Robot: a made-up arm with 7 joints. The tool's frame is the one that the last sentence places.
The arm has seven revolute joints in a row. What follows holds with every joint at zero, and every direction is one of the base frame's. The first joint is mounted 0.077 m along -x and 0.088 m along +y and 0.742 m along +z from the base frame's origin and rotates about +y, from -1.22 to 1.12 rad. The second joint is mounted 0.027 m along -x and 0.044 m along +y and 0.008 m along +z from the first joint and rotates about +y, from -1.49 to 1.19 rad. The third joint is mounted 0.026 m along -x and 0.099 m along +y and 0.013 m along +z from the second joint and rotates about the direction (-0.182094, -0.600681, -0.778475), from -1.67 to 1.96 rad. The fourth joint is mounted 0.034 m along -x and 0.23 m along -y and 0.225 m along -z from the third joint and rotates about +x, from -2.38 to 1.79 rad. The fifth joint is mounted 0.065 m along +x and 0.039 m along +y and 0.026 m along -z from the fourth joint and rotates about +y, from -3.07 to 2.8 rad. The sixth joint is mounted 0.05 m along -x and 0.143 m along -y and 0.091 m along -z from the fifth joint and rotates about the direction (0.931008, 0.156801, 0.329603), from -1.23 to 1.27 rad. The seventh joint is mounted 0.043 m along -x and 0.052 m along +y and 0.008 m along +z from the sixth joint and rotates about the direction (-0.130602, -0.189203, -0.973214), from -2.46 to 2 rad. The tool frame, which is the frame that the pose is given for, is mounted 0.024 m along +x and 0.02 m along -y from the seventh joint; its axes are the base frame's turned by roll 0, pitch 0 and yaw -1.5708 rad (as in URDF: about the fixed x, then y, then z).
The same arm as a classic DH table. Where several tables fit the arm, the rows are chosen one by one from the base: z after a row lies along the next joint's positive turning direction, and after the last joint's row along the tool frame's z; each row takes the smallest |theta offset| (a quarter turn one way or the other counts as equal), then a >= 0, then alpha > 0; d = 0 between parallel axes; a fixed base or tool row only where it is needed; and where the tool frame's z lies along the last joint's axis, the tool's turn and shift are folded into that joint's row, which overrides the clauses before.
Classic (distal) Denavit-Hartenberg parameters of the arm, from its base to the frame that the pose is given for. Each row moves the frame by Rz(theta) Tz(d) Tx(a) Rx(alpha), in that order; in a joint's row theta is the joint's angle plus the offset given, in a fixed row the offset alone. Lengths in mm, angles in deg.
base (fixed): d 742, theta_offset 0, a -77, alpha -90
joint 1: d 0, theta_offset 16.5, a -28.2, alpha 0
joint 2: d 225.9, theta_offset -3.34, a -28.3, alpha -126.92
joint 3: d 315.6, theta_offset -82, a -44.6, alpha -100.49
joint 4: d 90, theta_offset -52.35, a 26, alpha -90
joint 5: d -91.7, theta_offset -19.5, a 69.1, alpha 80.98
joint 6: d -123.4, theta_offset 82.4, a 53.9, alpha 118.17
joint 7: d -20.9, theta_offset -50.18, a -31.1, alpha 166.71
tool (fixed): d 12, theta_offset 124.62, a 0, alpha 0
Joint limits (deg, base to tool): -69.9..64.17 -85.37..68.18 -95.68..112.3 -136.36..102.56 -175.9..160.43 -70.47..72.77 -140.95..114.59

